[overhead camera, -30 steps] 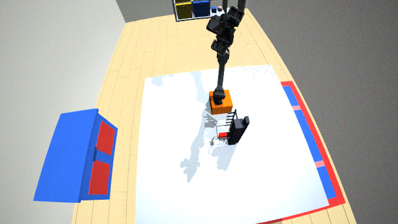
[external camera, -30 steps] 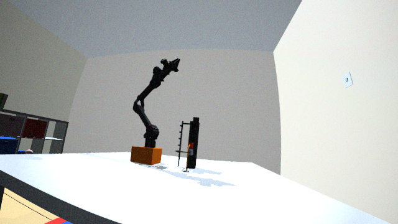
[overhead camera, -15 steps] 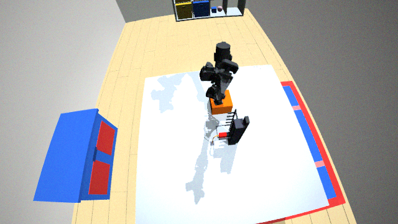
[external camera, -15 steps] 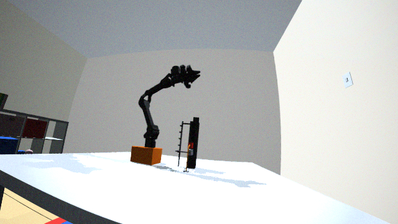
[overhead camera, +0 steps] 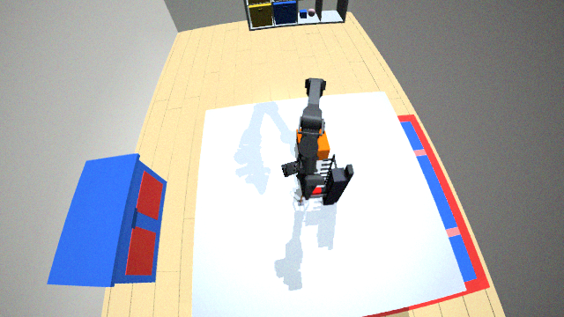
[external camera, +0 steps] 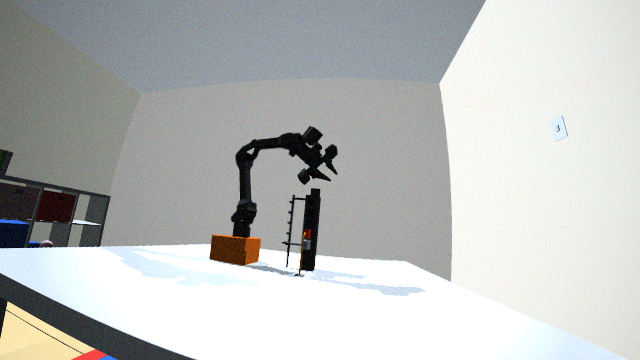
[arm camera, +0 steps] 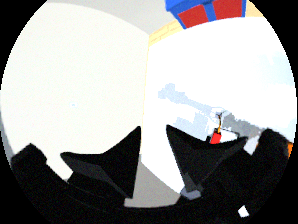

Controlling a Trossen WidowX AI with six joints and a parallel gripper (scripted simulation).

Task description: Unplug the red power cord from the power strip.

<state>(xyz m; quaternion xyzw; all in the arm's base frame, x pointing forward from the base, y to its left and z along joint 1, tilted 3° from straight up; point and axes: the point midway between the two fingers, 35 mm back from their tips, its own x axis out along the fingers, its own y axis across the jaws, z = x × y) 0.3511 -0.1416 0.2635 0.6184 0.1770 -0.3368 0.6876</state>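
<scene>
The red plug lies 8 cm behind my gripper tip, 10 cm to the left of it and 20 cm below it.
</scene>
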